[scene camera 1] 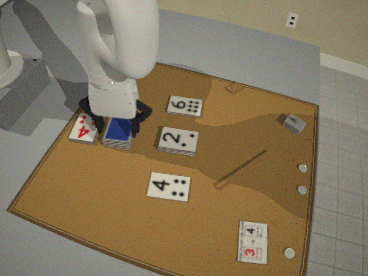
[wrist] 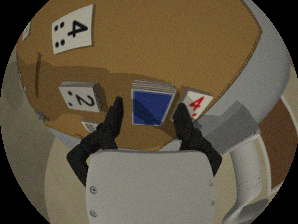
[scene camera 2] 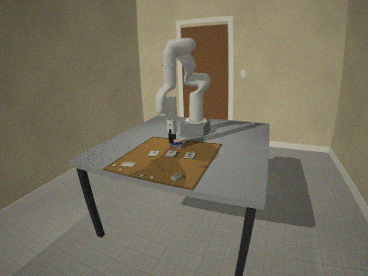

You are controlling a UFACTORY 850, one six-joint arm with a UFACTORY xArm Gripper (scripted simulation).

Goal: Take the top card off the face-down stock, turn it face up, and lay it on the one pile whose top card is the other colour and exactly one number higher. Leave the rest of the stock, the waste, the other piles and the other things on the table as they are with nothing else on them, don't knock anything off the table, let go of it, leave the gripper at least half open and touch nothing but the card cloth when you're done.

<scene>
same spot on brown card cloth: (scene camera 1: 97, 193) = (scene camera 2: 154, 145)
</scene>
